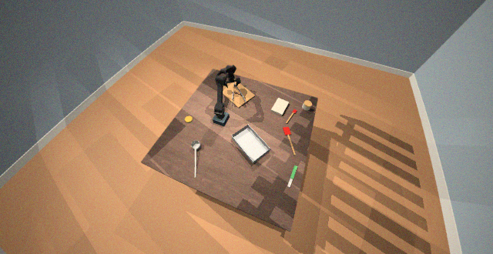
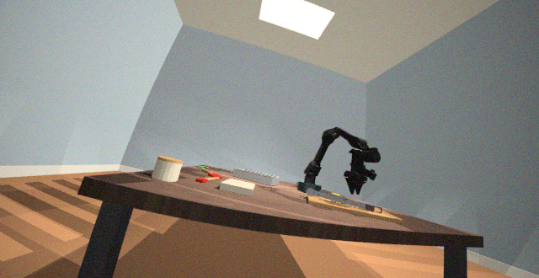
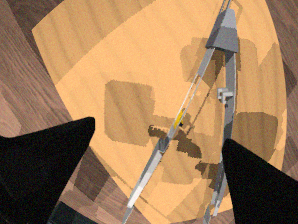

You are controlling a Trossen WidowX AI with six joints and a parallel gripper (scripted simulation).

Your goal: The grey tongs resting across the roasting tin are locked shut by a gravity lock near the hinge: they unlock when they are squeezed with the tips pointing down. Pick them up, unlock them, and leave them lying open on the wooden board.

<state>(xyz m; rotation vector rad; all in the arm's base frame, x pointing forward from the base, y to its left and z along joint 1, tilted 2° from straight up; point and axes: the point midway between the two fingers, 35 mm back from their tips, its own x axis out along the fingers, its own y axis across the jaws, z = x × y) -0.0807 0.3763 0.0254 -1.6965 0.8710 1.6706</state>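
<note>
Now: the yellow lock piece 40 mm below my gripper tip, 20 mm ahead of it and 10 mm to the left of it. Round my gripper tip: wooden board 60 mm below, 40 mm ahead; then yellow disc 510 mm to the right, 210 mm behind, 60 mm below; then white block 550 mm ahead, 50 mm below, 20 mm to the left.
</note>
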